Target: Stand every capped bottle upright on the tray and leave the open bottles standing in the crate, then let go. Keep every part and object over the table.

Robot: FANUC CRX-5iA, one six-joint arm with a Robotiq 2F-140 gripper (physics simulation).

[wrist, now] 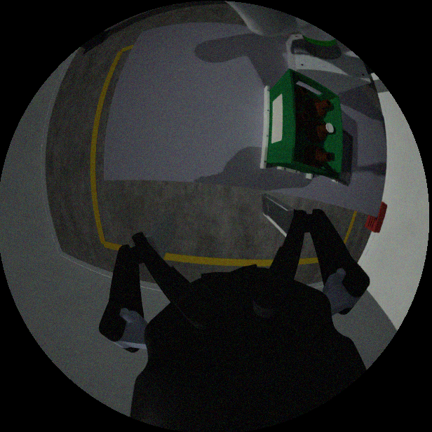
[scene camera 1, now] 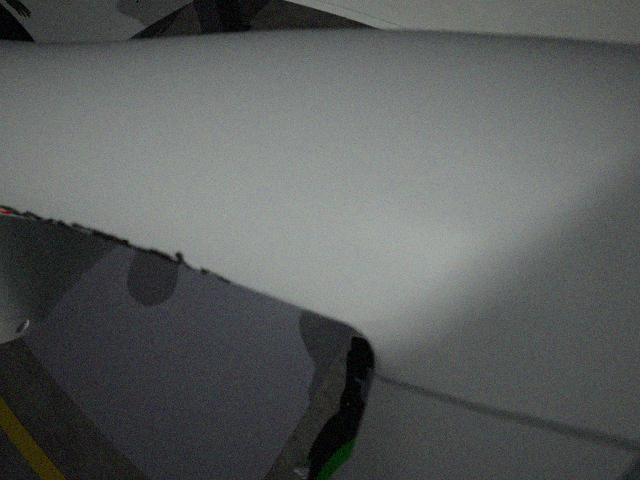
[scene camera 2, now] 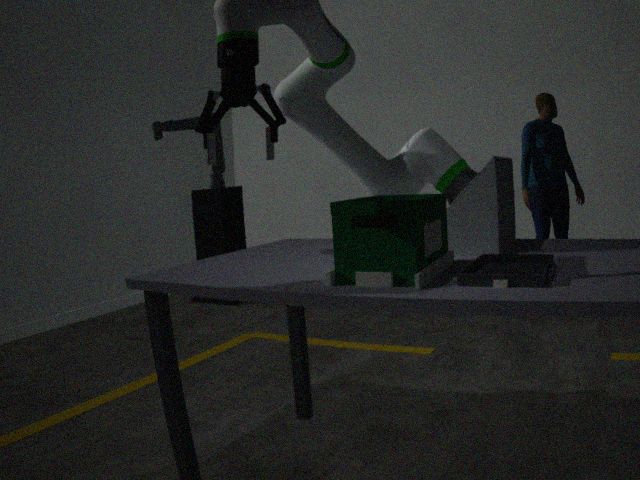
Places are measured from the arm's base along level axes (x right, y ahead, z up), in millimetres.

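Pixels of known places: gripper, fingertip midpoint: (scene camera 1: pixel 336 405) (scene camera 2: pixel 240 162); arm's base at its link origin: (scene camera 2: pixel 470 194).
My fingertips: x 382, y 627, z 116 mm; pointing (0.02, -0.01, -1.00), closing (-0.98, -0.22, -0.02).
For each thing: its top centre in the pictures, then the offset to it from my fingertips. "spot": a spot on its surface instead. Level surfaces: height alone.
- green crate at its top centre: (scene camera 2: pixel 393 197) dx -261, dy -220, dz -100 mm
- dark tray at a spot on its surface: (scene camera 2: pixel 522 273) spot: dx -566, dy -196, dz -271 mm
- table at its surface level: dz -275 mm
My gripper (scene camera 2: pixel 240 153) (wrist: pixel 217 211) is open and empty, high above the table's left part in scene camera 2, left of the crate and above its rim. The green crate (scene camera 2: pixel 379 248) (wrist: pixel 282 156) stands upright on the table. In the wrist view, brown bottles stand in it: one has a white cap (wrist: pixel 329 128), and a bottle (wrist: pixel 322 106) and another bottle (wrist: pixel 320 156) beside it show no white cap. The crate's near side is too dark to tell more. The dark tray (scene camera 2: pixel 522 273) lies beside the crate, mostly hidden behind it in the wrist view. No bottle shows on its visible part.
The arm (scene camera 1: pixel 310 155) (scene camera 2: pixel 346 134) fills most of scene camera 1, hiding crate and tray there. Pale strips (scene camera 2: pixel 373 279) (wrist: pixel 265 130) edge the crate on the table (scene camera 1: pixel 206 361) (scene camera 2: pixel 258 268) (wrist: pixel 185 100). The arm's upright mount (scene camera 2: pixel 480 217) stands behind them. A person (scene camera 2: pixel 545 165) stands beyond.
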